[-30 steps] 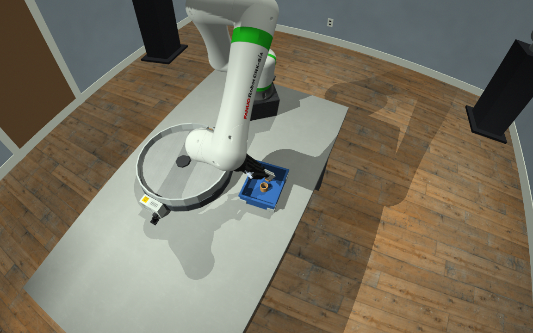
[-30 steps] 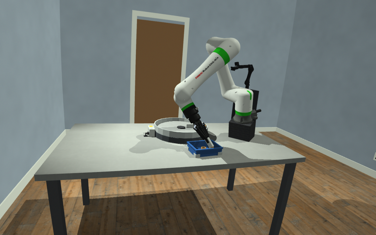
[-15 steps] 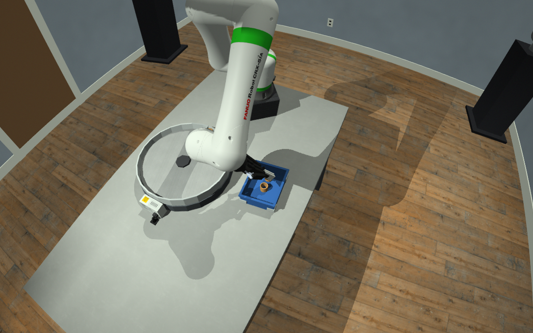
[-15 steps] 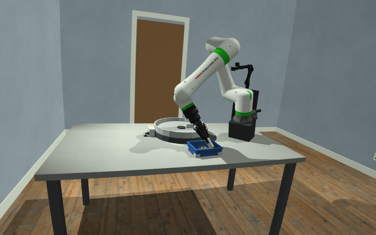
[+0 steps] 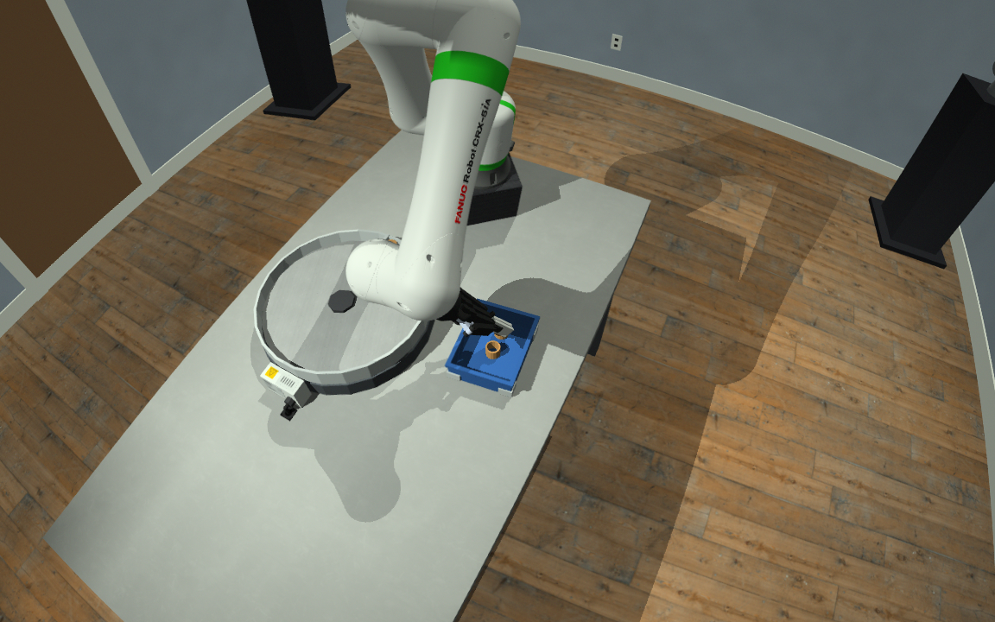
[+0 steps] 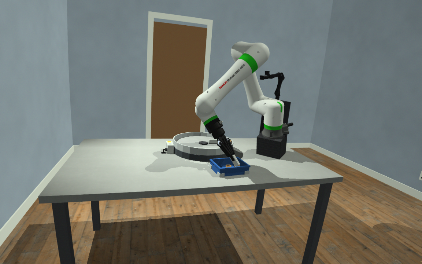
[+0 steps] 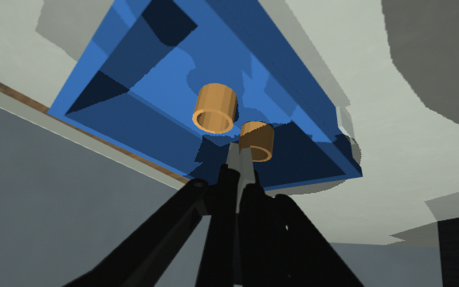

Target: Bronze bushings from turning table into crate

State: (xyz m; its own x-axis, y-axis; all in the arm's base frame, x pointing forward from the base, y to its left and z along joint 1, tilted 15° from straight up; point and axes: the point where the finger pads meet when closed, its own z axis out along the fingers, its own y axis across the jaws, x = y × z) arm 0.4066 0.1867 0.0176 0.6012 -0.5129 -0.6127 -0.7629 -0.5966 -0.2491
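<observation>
The blue crate is 30 mm ahead of my hand and 30 mm below it. Round my hand: round turning table (60 mm ahead, 370 mm to the right, 10 mm below).
</observation>
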